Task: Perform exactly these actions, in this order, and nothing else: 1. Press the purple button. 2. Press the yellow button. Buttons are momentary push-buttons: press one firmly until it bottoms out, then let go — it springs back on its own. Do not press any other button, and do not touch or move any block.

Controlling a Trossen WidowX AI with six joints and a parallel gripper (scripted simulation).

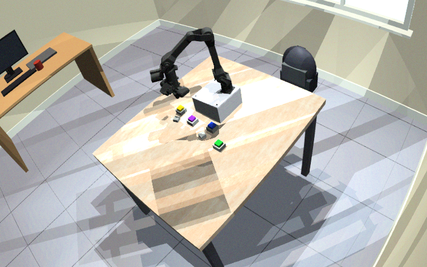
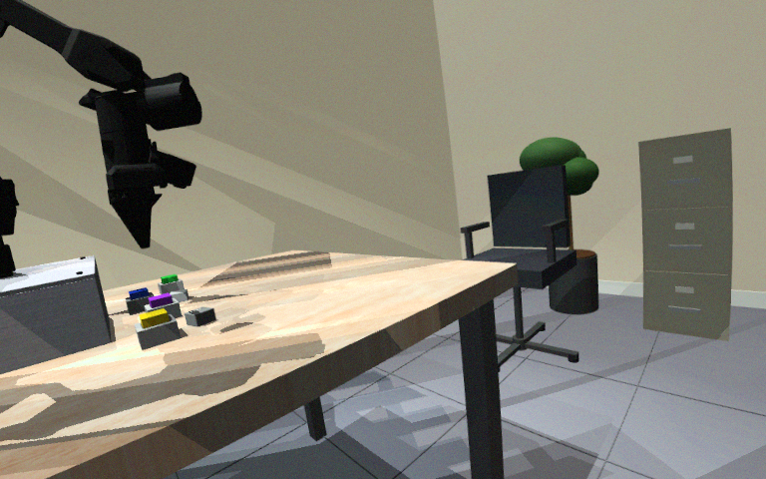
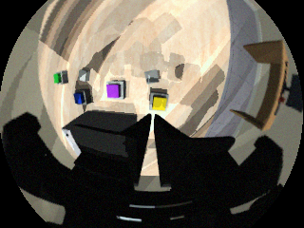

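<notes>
Right now my gripper tip is 100 mm above the yellow button, 20 mm to the left of it and 10 mm past it. Round my gripper tip: blue button (230 mm to the left, 100 mm below, 40 mm ahead); purple button (100 mm below, 90 mm to the left, 30 mm ahead); green button (320 mm to the left, 130 mm ahead, 100 mm below).
</notes>
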